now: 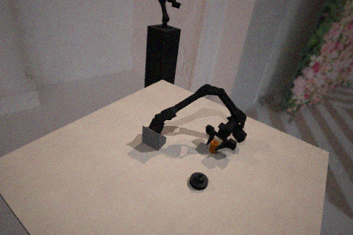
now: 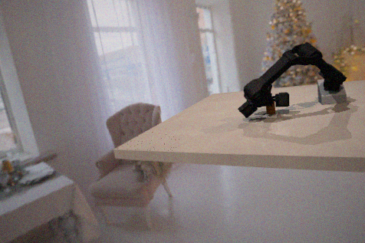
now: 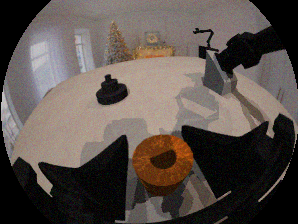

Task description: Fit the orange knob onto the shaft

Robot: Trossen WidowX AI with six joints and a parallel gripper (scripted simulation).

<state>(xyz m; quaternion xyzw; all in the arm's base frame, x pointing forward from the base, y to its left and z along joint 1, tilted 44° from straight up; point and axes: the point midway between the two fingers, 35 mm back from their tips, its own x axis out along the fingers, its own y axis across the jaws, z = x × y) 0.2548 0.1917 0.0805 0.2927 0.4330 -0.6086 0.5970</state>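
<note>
Right now the orange knob is 3 cm to the left of my gripper tip and 2 cm below it. Round my gripper tip: dark round pedestal 19 cm to the right, 7 cm ahead, 2 cm below.
</note>
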